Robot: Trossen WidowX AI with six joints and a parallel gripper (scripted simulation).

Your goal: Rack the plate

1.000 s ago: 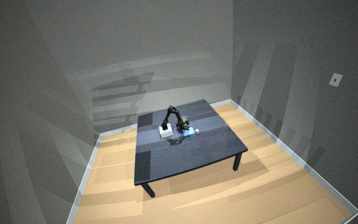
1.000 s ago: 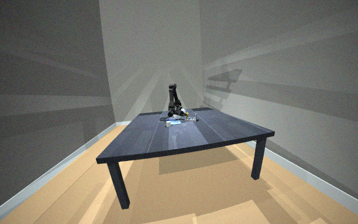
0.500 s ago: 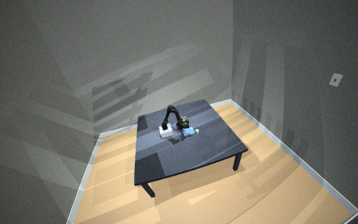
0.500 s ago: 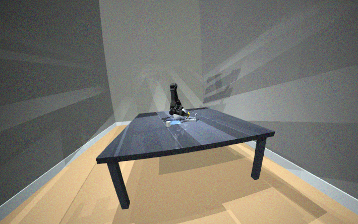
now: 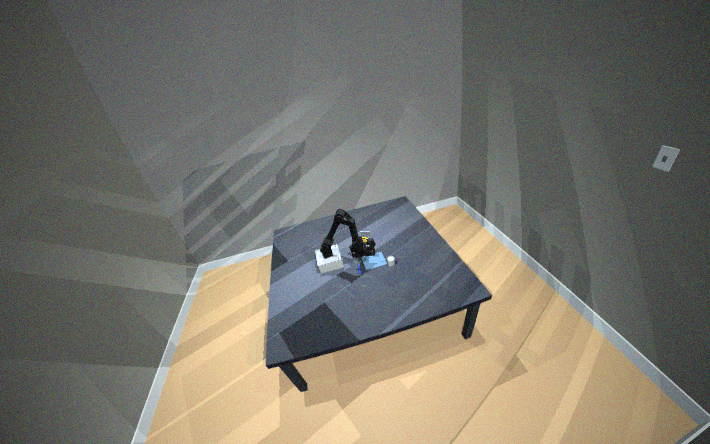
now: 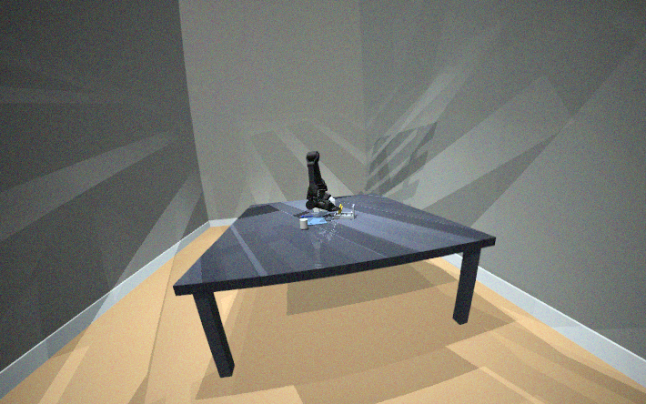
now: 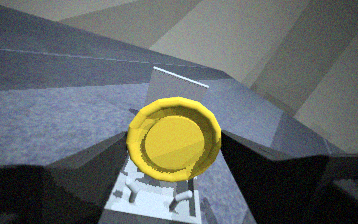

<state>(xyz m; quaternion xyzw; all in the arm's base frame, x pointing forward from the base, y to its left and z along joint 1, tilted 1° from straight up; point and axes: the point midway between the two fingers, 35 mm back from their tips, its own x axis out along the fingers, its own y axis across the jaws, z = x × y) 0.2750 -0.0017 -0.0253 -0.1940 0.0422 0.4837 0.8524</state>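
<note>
My gripper tip is now 1 cm to the left of the yellow plate. The rest, counted from my gripper tip: dish rack 3 cm below, 2 cm to the left, 1 cm ahead; blue spoon 21 cm to the right, 14 cm behind, 5 cm below; mat 18 cm to the right, 5 cm below, 2 cm behind.
</note>
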